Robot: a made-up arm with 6 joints.
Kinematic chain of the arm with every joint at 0, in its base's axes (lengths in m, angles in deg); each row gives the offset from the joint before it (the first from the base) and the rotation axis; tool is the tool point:
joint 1: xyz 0 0 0.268 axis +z
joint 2: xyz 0 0 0 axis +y
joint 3: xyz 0 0 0.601 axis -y
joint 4: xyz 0 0 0 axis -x
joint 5: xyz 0.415 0 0 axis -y
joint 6: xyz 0 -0.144 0 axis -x
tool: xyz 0 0 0
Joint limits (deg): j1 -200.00..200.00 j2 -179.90..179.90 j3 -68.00..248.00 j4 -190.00..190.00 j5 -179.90..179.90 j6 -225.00..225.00
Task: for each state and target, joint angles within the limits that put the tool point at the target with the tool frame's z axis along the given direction. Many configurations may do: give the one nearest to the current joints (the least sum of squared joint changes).
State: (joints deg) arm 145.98 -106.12 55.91 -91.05 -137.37 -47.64
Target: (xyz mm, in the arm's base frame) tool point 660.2 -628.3 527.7 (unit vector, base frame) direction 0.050 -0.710 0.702
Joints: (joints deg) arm 137.46 -94.66 59.69 -96.62 -119.69 -27.58
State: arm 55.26 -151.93 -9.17 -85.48 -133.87 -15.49
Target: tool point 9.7 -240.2 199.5 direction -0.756 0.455 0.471
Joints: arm 84.73 -145.31 -50.31 -77.27 -153.35 -13.75
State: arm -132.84 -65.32 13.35 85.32 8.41 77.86
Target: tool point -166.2 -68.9 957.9 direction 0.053 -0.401 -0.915
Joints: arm -157.57 -23.25 -24.12 90.11 -16.71 65.81
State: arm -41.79 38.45 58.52 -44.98 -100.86 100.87
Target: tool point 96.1 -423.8 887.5 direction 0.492 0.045 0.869
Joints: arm -67.67 -0.42 18.75 -59.95 -92.94 64.96
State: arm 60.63 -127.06 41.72 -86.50 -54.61 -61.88
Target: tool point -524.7 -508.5 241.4 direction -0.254 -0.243 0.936
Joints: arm 46.18 -128.93 16.70 -100.60 -83.66 -34.57
